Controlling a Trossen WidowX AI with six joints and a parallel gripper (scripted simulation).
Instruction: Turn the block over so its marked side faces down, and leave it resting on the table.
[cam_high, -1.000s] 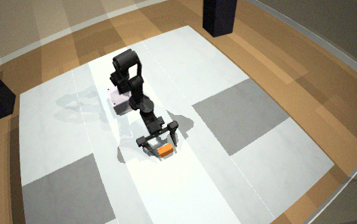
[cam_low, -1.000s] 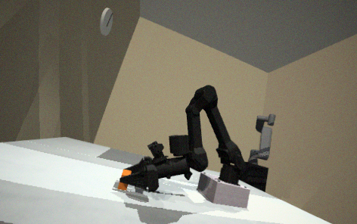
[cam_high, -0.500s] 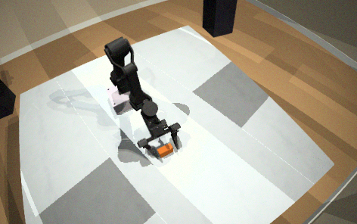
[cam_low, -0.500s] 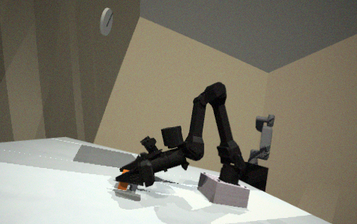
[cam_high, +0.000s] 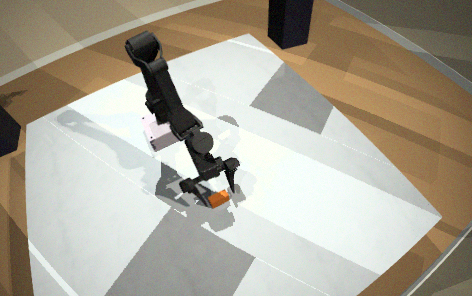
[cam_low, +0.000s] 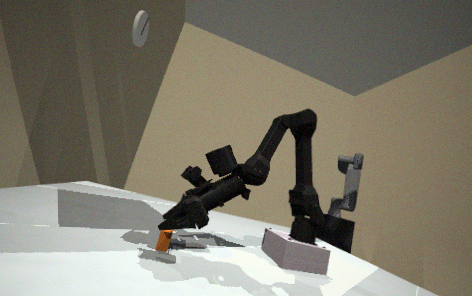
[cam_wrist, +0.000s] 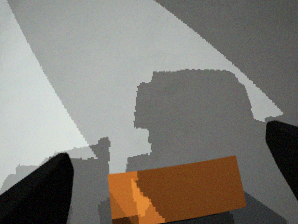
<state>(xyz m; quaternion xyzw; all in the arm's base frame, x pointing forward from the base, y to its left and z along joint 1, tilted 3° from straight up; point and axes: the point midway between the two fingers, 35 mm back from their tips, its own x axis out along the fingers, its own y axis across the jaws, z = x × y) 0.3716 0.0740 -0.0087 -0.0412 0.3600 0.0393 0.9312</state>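
The orange block is 3 cm below my gripper tip and 2 cm behind it.
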